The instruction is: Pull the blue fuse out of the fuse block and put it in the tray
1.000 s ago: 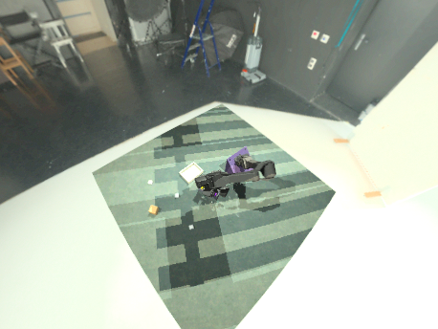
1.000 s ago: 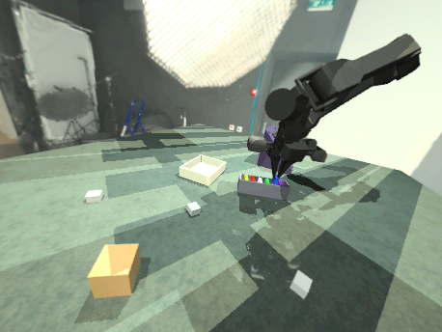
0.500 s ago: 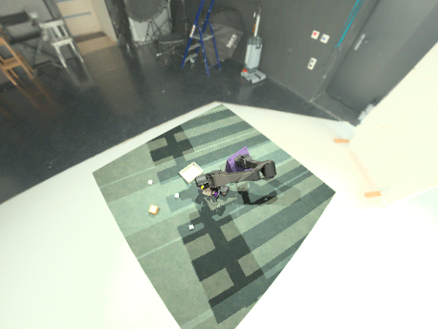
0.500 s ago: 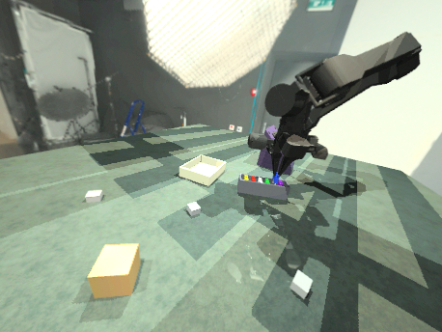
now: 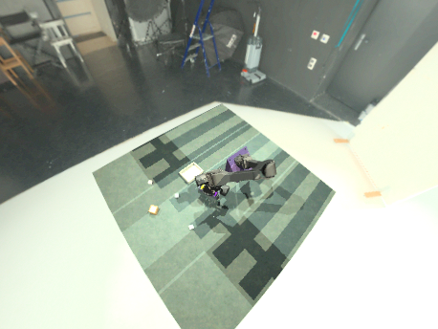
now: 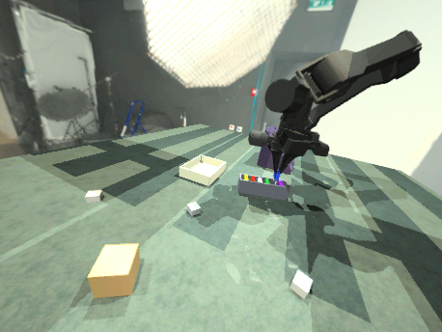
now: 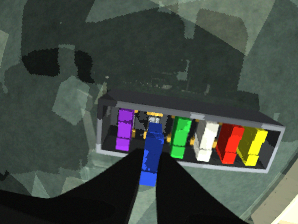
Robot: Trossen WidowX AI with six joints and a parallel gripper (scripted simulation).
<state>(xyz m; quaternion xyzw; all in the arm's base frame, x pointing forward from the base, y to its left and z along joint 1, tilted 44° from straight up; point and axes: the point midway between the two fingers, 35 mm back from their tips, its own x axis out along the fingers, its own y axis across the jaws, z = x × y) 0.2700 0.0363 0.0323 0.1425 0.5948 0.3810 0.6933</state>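
The green fuse is 1 cm ahead of my gripper tip, 2 cm to the right of it and 4 cm below it. Round my gripper tip: purple fuse (1 cm behind, 2 cm to the left, 4 cm below); then cream tray (2 cm ahead, 22 cm to the right, 6 cm below); then blue fuse (1 cm below).
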